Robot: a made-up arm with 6 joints.
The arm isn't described. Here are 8 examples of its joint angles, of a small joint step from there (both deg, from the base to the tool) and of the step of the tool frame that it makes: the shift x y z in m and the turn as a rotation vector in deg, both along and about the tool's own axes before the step.
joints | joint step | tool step
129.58 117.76 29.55 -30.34 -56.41 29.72 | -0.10 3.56 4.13 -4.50 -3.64 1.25 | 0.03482 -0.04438 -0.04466 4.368 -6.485 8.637
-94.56 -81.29 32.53 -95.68 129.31 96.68 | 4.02 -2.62 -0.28 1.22 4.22 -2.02 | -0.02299 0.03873 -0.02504 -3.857 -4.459 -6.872
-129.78 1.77 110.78 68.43 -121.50 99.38 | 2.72 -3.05 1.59 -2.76 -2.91 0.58 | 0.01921 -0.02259 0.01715 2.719 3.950 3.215
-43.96 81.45 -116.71 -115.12 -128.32 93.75 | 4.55 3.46 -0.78 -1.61 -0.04 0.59 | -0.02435 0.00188 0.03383 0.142 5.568 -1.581
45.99 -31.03 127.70 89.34 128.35 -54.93 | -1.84 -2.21 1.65 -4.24 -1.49 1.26 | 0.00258 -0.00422 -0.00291 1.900 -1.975 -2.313
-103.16 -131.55 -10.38 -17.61 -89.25 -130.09 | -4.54 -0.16 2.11 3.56 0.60 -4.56 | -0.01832 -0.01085 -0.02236 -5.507 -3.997 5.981
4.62 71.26 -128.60 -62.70 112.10 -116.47 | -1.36 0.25 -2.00 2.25 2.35 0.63 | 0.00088 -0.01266 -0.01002 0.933 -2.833 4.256
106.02 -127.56 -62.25 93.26 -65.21 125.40 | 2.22 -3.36 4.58 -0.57 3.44 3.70 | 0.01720 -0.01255 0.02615 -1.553 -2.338 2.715
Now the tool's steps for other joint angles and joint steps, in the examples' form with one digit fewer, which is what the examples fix.
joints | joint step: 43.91 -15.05 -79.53 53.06 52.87 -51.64 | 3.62 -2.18 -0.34 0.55 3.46 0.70
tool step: 0.0005 -0.0376 0.0178 4.53 1.13 2.28
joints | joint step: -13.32 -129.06 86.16 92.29 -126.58 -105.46 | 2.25 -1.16 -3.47 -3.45 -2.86 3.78
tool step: 0.0115 0.0031 0.0179 4.22 3.46 -4.61
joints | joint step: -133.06 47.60 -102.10 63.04 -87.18 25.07 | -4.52 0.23 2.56 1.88 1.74 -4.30
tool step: -0.0244 -0.0264 0.0444 -8.64 6.00 2.86
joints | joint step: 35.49 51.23 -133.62 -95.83 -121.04 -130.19 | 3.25 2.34 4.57 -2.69 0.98 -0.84
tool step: -0.0190 0.0030 0.0006 2.59 -0.07 -1.73
